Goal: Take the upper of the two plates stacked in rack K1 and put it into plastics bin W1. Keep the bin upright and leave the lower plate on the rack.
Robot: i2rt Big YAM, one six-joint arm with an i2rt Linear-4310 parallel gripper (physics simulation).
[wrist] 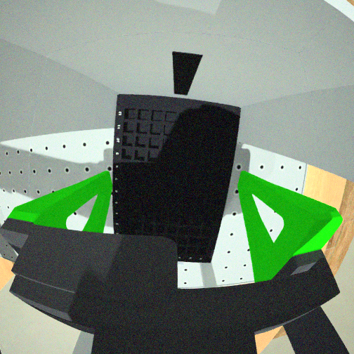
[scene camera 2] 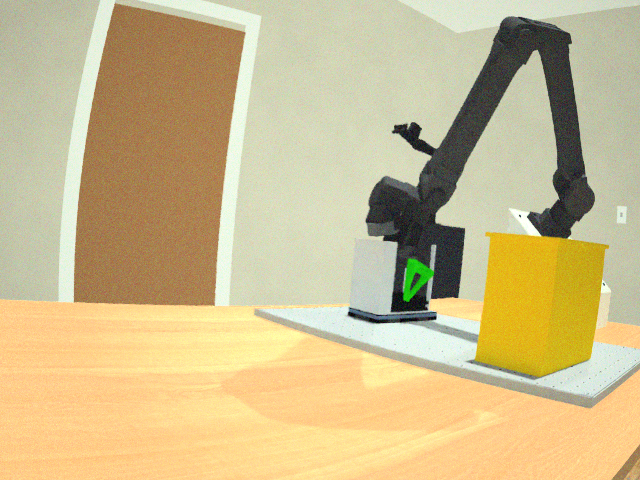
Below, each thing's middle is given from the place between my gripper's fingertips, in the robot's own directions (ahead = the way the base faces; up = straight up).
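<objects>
Yellow plastics bin (scene camera 2: 542, 294): from my hand, 40 cm to the left, 7 cm ahead, 5 cm above. Black plate (wrist: 172, 158): my gripper visible 1 cm past it.
</objects>
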